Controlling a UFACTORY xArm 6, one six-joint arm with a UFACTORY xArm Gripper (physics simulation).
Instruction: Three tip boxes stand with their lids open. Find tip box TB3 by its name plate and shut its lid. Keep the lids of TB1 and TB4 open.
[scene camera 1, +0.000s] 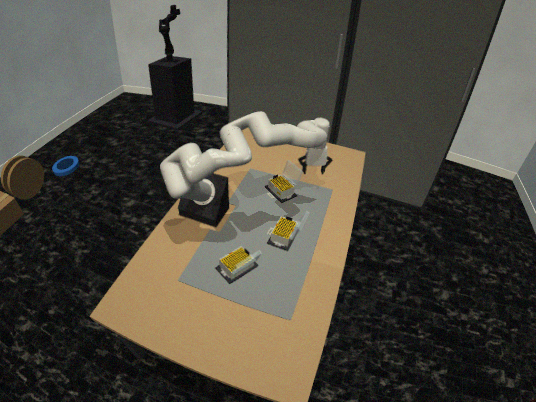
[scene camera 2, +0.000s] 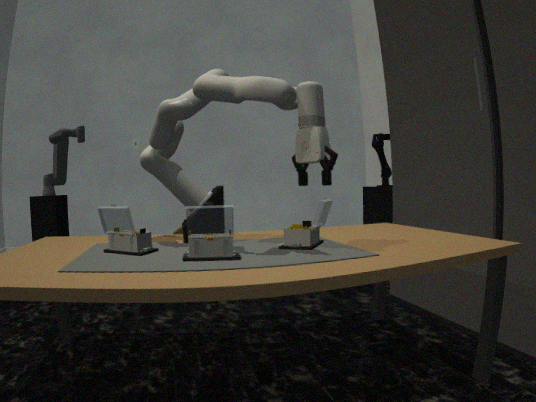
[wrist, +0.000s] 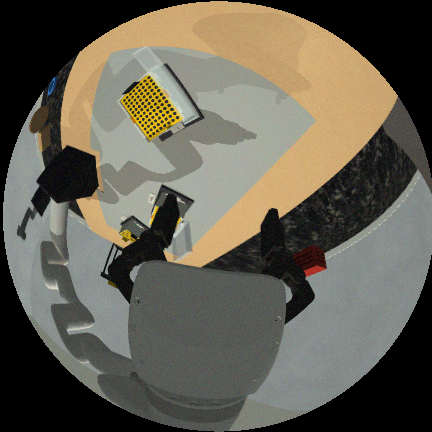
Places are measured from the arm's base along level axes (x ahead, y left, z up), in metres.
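Where they show: gripper, fingertip midpoint: (scene camera 1: 313, 172) (scene camera 2: 314, 185) (wrist: 221, 209); arm's base, origin of the base link: (scene camera 1: 203, 192) (scene camera 2: 201, 204) (wrist: 61, 189).
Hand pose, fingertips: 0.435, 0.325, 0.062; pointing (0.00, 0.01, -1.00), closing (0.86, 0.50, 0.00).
Observation:
Things, the pixels of their top centre, and the offset from my fingertips, as dx, dy, dz. Level surfaces: height alone.
- second tip box, middle of its top: (scene camera 2: 209, 233) (wrist: 159, 221) (scene camera 1: 282, 225) -0.031, -0.290, -0.124
- third tip box, middle of its top: (scene camera 2: 131, 230) (scene camera 1: 234, 256) (wrist: 126, 236) -0.136, -0.547, -0.124
- grey mat, its level: dz -0.190
- wooden table, its level: dz -0.193
A tip box (scene camera 1: 281, 185) (scene camera 2: 301, 237) (wrist: 152, 107) with a yellow rack stands at the mat's far end; its clear lid (scene camera 1: 293, 170) (scene camera 2: 325, 212) is up. A second tip box (scene camera 1: 284, 230) (scene camera 2: 212, 247) stands mid-mat, its clear lid (scene camera 1: 303, 220) (scene camera 2: 210, 220) up. The third tip box (scene camera 1: 236, 263) (scene camera 2: 129, 242) also has its lid (scene camera 1: 256, 256) (scene camera 2: 116, 219) up. The name plates are too small or hidden to read. My gripper (scene camera 1: 314, 172) (scene camera 2: 314, 184) (wrist: 221, 209) is open and empty, high above the table beyond the far box's lid, touching nothing.
The boxes stand on a grey mat (scene camera 1: 300, 295) (wrist: 250, 160) on the wooden table (scene camera 1: 200, 340) (scene camera 2: 425, 250). My arm's black base (scene camera 1: 207, 212) (wrist: 70, 175) stands beside the mat. A tall dark cabinet (scene camera 1: 290, 50) stands behind the table.

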